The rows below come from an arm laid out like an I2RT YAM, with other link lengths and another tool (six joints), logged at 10 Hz.
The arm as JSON. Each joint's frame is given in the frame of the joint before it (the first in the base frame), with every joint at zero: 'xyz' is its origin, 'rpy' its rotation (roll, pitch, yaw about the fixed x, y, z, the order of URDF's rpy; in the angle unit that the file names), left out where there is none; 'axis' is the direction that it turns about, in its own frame. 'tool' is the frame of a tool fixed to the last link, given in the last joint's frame.
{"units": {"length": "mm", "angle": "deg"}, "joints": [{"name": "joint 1", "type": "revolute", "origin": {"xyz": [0.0, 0.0, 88.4], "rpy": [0.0, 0.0, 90.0]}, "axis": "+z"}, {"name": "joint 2", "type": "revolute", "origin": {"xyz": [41.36, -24.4, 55.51], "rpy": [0.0, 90.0, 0.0]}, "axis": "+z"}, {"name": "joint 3", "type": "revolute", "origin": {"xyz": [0.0, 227.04, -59.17], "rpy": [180.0, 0.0, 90.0]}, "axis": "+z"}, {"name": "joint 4", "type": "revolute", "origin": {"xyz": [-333.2, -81.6, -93.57]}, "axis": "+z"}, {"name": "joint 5", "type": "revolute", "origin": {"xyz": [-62.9, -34.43, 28.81], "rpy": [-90.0, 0.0, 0.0]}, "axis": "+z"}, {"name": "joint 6", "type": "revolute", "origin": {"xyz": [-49.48, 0.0, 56.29], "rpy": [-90.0, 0.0, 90.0]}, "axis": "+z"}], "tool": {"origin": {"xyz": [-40.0, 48.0, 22.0], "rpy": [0.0, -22.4, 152.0]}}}
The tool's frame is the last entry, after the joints.
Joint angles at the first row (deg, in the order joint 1, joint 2, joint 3, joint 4, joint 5, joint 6):
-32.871, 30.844, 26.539, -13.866, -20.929, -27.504
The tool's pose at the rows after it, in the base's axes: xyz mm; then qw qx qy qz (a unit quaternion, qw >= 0):
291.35 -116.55 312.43 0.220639 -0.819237 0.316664 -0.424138
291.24 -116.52 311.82 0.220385 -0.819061 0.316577 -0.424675
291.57 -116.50 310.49 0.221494 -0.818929 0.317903 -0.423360
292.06 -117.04 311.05 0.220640 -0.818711 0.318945 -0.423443
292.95 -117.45 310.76 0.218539 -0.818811 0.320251 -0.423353
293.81 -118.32 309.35 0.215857 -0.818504 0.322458 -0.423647
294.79 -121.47 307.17 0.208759 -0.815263 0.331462 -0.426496
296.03 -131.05 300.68 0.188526 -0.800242 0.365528 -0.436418
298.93 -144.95 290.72 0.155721 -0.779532 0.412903 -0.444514
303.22 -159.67 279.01 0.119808 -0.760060 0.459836 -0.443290
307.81 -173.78 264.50 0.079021 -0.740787 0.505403 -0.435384
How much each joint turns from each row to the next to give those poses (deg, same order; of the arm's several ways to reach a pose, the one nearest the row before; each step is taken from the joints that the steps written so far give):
0.088, 0.093, 0.087, 0.088, 0.162, 0.083
0.000, -0.095, -0.171, 0.142, 0.025, -0.001
0.087, 0.061, -0.126, 0.036, 0.084, 0.170
0.003, 0.298, 0.231, 0.051, 0.158, 0.006
0.092, 0.384, 0.139, 0.186, 0.351, -0.077
0.040, 0.372, -0.063, 0.402, 0.434, -0.054
-0.044, 0.710, -0.096, 0.956, 1.345, 0.194
0.031, 1.791, -0.434, 2.817, 4.822, 1.435
0.036, 3.762, 0.137, 3.633, 6.974, 1.405
-0.067, 5.131, 1.028, 2.981, 6.905, 0.954
-0.003, 5.828, 1.332, 2.657, 7.154, 0.625

